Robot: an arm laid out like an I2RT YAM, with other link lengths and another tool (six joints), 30 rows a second.
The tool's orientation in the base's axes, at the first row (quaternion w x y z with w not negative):
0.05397, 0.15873, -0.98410, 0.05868
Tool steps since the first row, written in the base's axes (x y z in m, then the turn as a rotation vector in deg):
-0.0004, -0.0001, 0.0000, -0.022, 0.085, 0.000
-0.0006, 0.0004, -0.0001, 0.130, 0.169, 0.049
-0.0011, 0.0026, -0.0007, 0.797, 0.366, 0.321
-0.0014, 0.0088, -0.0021, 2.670, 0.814, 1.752
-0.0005, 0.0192, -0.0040, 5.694, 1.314, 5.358
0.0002, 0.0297, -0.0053, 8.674, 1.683, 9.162
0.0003, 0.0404, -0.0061, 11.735, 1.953, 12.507
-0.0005, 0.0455, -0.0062, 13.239, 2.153, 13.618
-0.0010, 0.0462, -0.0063, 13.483, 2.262, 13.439
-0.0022, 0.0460, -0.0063, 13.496, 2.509, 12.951
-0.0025, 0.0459, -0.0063, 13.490, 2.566, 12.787
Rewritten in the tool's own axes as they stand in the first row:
0.0004, 0.0000, 0.0000, -0.005, 0.087, -0.009
0.0004, 0.0006, 0.0001, -0.168, 0.113, -0.082
0.0002, 0.0029, 0.0004, -0.824, 0.059, -0.435
-0.0016, 0.0089, 0.0010, -2.550, -0.256, -2.072
-0.0059, 0.0187, 0.0014, -5.107, -1.103, -5.963
-0.0099, 0.0285, 0.0013, -7.558, -2.079, -10.029
-0.0134, 0.0386, 0.0006, -10.112, -3.130, -13.635
-0.0142, 0.0437, 0.0001, -11.454, -3.530, -14.890
-0.0140, 0.0445, 0.0002, -11.740, -3.487, -14.749
-0.0128, 0.0447, 0.0003, -11.888, -3.210, -14.301
-0.0125, 0.0447, 0.0004, -11.921, -3.139, -14.146

